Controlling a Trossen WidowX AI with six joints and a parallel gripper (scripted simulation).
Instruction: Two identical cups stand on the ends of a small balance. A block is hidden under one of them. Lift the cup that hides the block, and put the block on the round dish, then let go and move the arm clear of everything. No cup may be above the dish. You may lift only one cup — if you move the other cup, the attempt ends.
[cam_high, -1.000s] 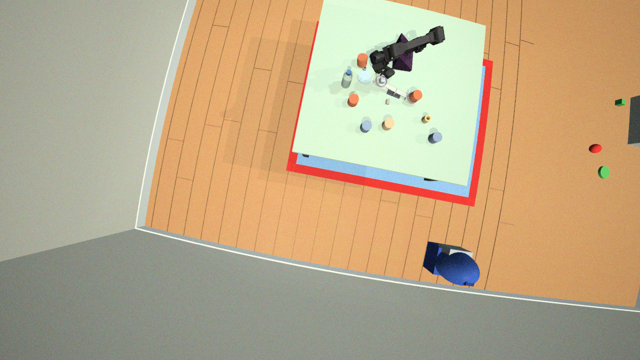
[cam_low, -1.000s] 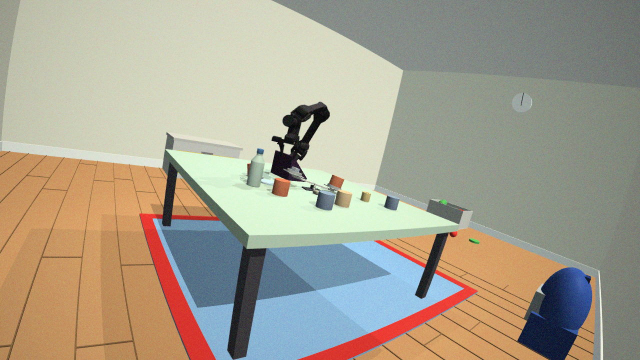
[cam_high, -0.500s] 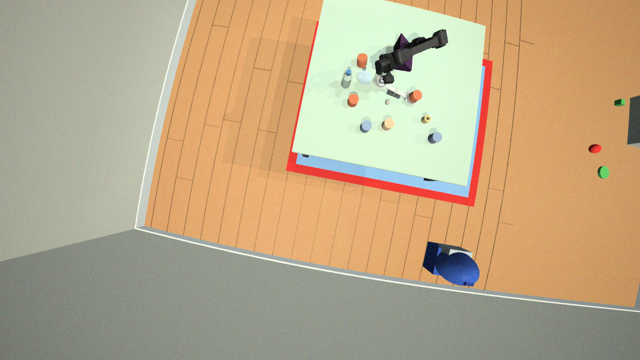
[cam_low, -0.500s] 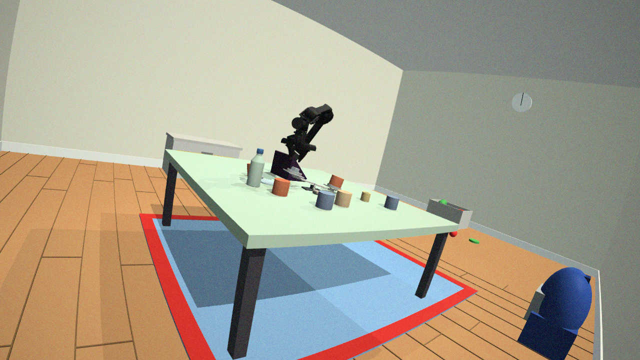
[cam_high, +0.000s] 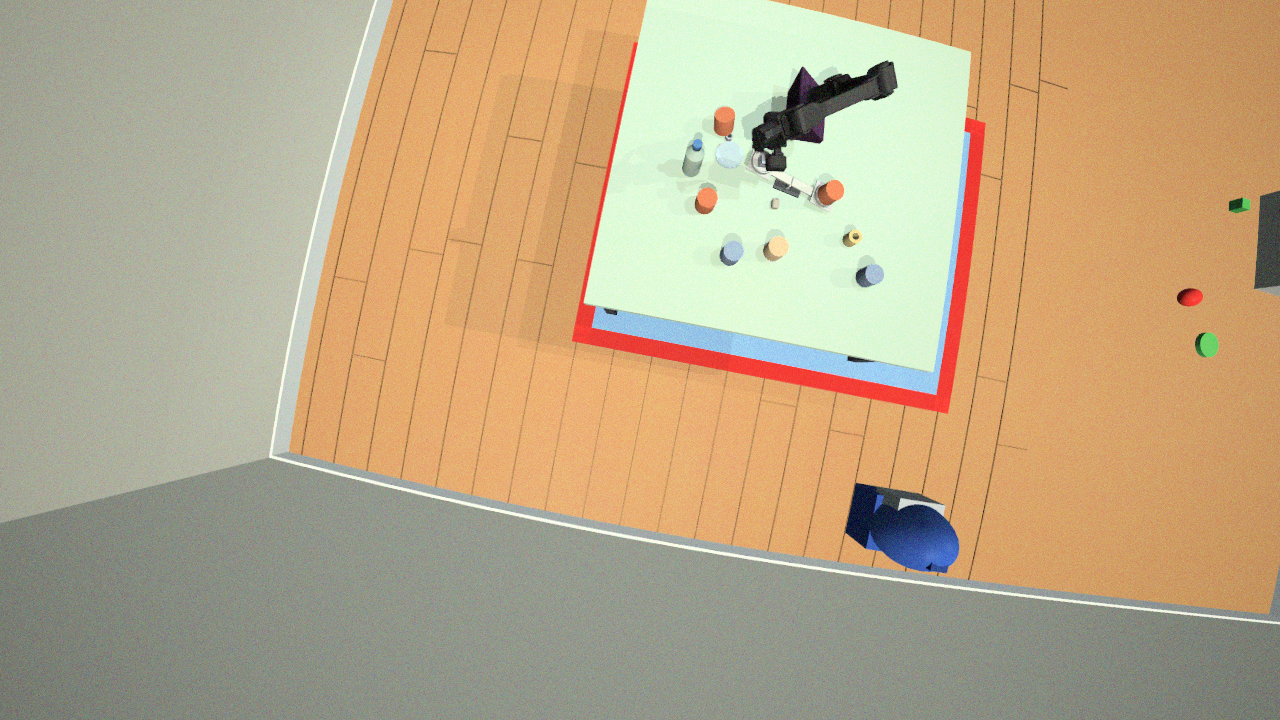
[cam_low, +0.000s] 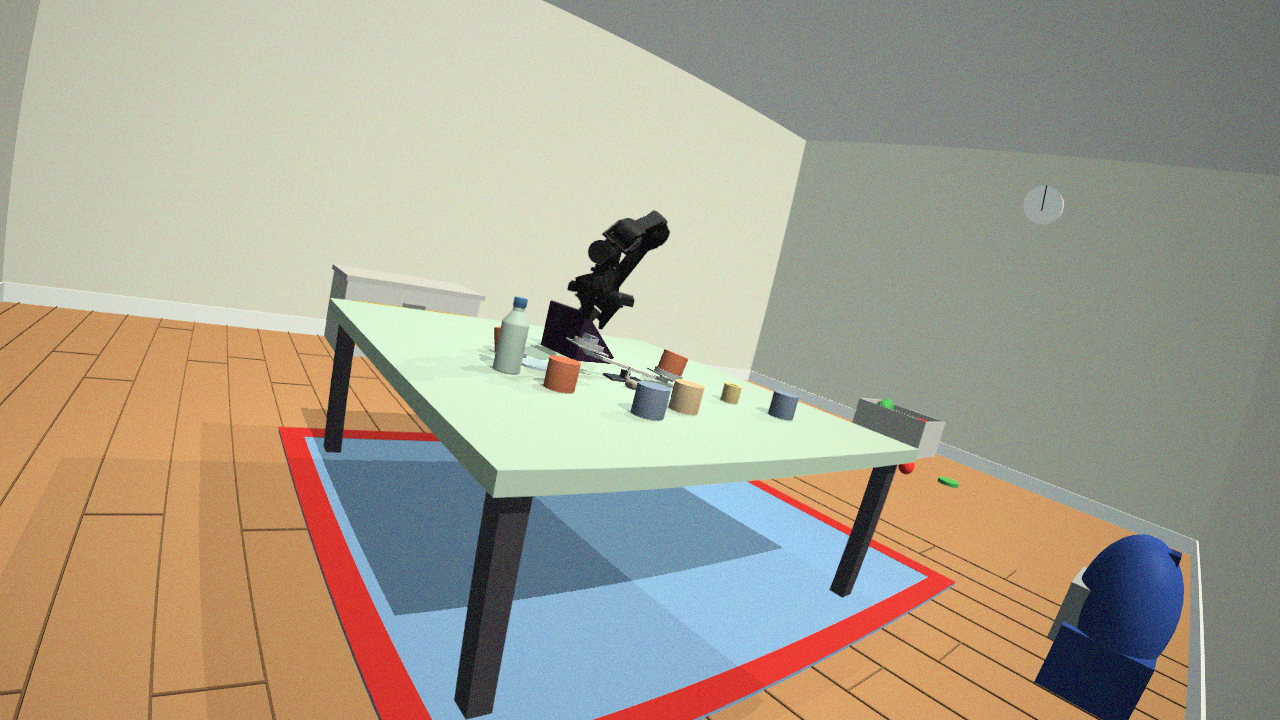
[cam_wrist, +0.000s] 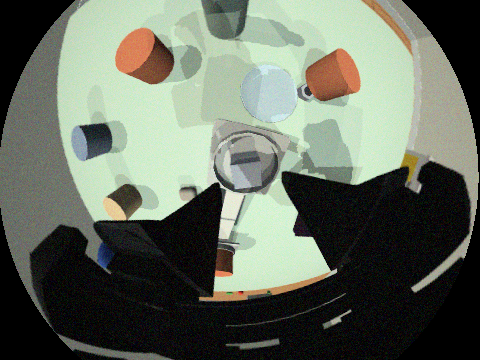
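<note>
The pale blue round dish is 12 cm below my gripper tip, 11 cm to the right of it and 4 cm behind it. Round my gripper tip: bottle (23 cm to the right, 6 cm ahead, 1 cm below); grey-brown block (11 cm below, 10 cm ahead, 9 cm to the left).
</note>
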